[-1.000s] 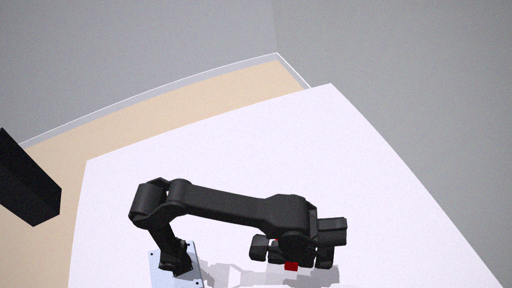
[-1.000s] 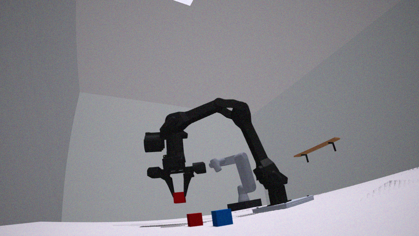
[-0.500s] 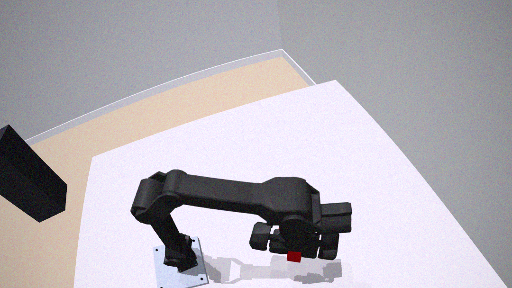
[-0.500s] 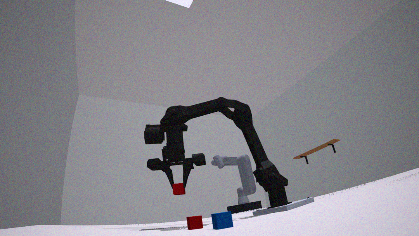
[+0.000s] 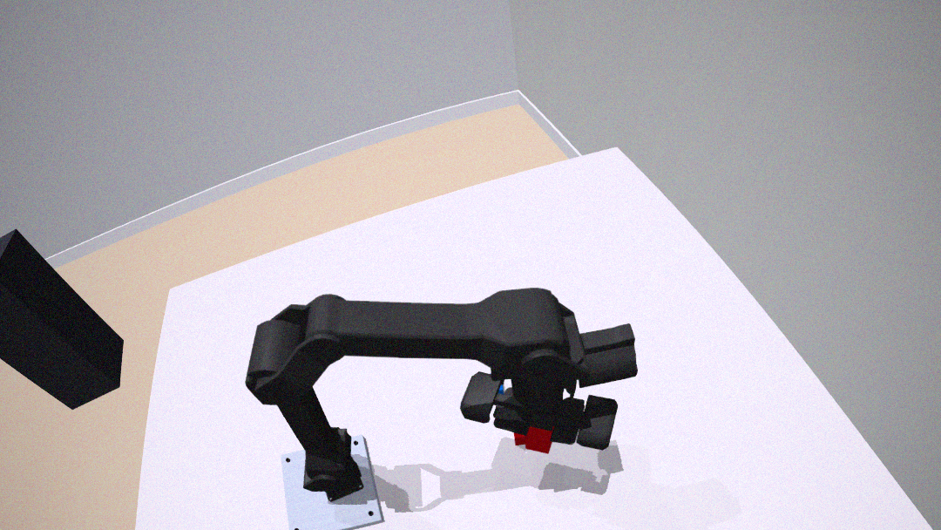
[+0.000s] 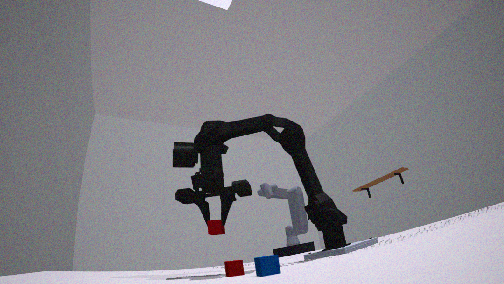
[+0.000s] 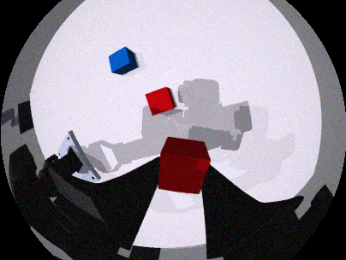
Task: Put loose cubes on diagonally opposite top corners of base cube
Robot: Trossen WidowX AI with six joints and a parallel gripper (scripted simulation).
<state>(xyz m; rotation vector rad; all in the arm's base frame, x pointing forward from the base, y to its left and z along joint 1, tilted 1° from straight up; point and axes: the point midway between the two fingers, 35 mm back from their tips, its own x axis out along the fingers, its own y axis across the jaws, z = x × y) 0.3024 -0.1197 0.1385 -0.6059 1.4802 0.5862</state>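
Now: gripper tip 16 cm to the right of the blue base cube and 10 cm above it. The rest, counted from my gripper tip: red cube right at my gripper tip.
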